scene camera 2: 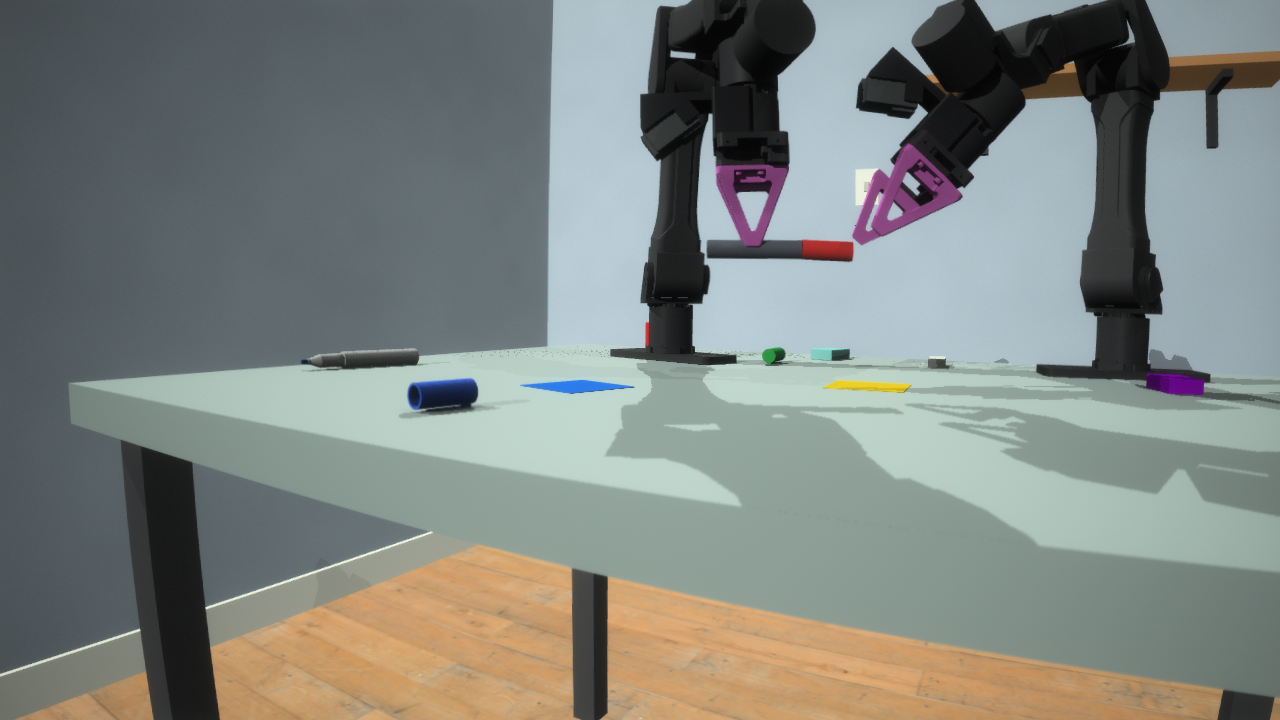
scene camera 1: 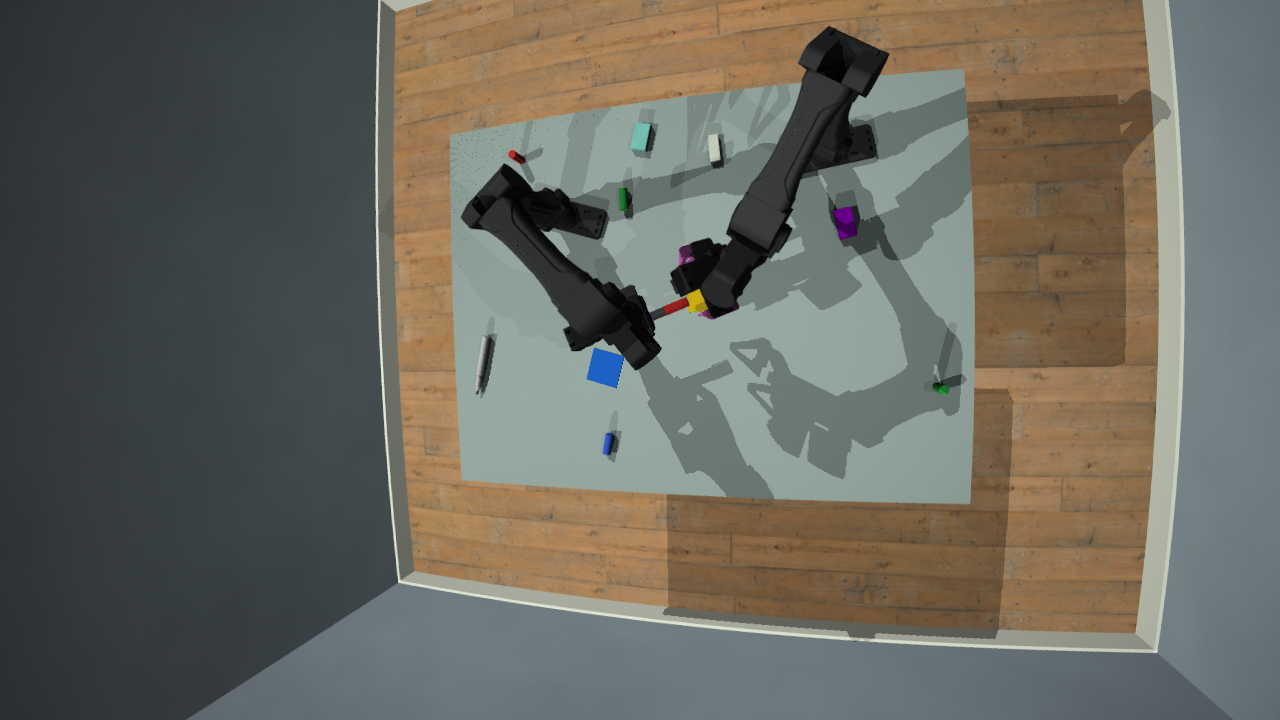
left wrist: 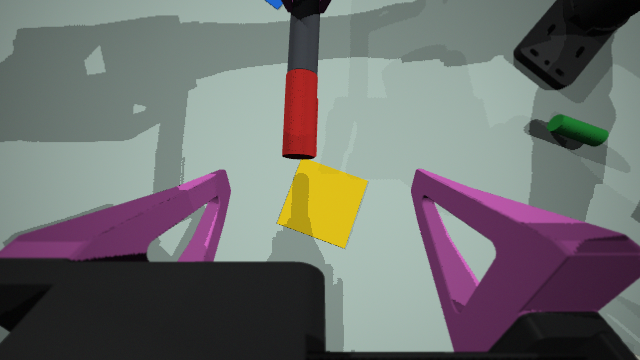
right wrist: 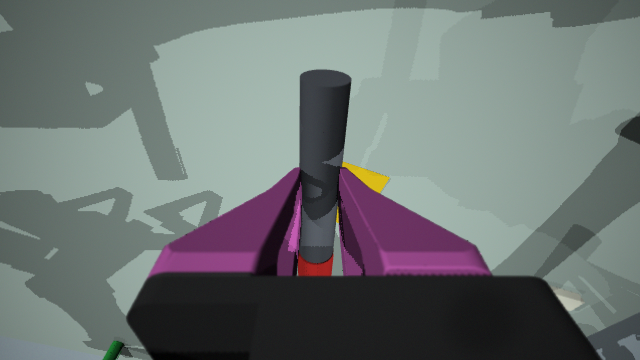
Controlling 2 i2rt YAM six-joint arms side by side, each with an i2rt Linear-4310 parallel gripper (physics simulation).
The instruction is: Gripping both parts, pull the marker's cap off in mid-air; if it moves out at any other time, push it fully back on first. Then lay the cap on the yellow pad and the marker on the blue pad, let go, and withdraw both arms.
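Pixels of known places: left gripper, between the fingertips: (scene camera 2: 865, 236) (left wrist: 320, 179); right gripper, between the fingertips: (scene camera 2: 752, 248) (scene camera 1: 643, 319) (left wrist: 306, 3) (right wrist: 320, 179); left arm's base, origin of its link: (scene camera 2: 1120, 377) (scene camera 1: 825, 151); right arm's base, origin of its link: (scene camera 2: 670, 359) (scene camera 1: 565, 215) (left wrist: 584, 14).
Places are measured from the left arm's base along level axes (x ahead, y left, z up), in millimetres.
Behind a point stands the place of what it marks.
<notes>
The dark grey marker (scene camera 2: 778, 248) {x 289, y -394, z 131 mm} (left wrist: 303, 42) {x 279, y -390, z 140 mm} (right wrist: 322, 120) {x 292, y -451, z 140 mm} is level in mid-air, with the red cap (scene camera 1: 674, 307) {x 274, y -353, z 140 mm} (scene camera 2: 827, 250) {x 281, y -349, z 130 mm} (left wrist: 300, 115) {x 270, y -348, z 140 mm} (right wrist: 315, 266) {x 275, y -372, z 141 mm} on one end. No gap shows between cap and marker. My right gripper (scene camera 2: 753, 241) {x 285, y -420, z 132 mm} (right wrist: 320, 179) {x 285, y -420, z 132 mm} is shut on the marker's body. My left gripper (scene camera 2: 859, 238) {x 251, y -315, z 146 mm} (left wrist: 320, 179) {x 251, y -315, z 146 mm} is open and empty, tilted, its fingertips close to the cap's free end; in the left wrist view the cap's end lies ahead of and between them. The yellow pad (scene camera 1: 695, 300) {x 256, y -330, z 1 mm} (scene camera 2: 866, 386) {x 253, y -310, z 1 mm} (left wrist: 327, 205) {x 240, y -306, z 1 mm} (right wrist: 367, 176) {x 225, y -338, z 1 mm} and the blue pad (scene camera 1: 605, 368) {x 370, y -564, z 0 mm} (scene camera 2: 577, 386) {x 373, y -562, z 1 mm} lie bare on the table.
A blue cylinder (scene camera 1: 608, 443) {x 541, y -583, z 21 mm} (scene camera 2: 443, 394) {x 553, y -580, z 12 mm} and a grey pen (scene camera 1: 484, 363) {x 306, y -872, z 13 mm} (scene camera 2: 380, 358) {x 294, y -866, z 10 mm} lie on the picture's left side. A purple block (scene camera 1: 844, 222) {x 159, y 7, z 15 mm} (scene camera 2: 1175, 384) {x 190, y -1, z 10 mm} lies at the right. Green cylinders, a teal block (scene camera 1: 640, 137) {x -129, y -382, z 15 mm}, a white block (scene camera 1: 715, 149) {x -58, y -224, z 12 mm} and a red piece (scene camera 1: 516, 156) {x -160, y -677, z 43 mm} are scattered about.
</notes>
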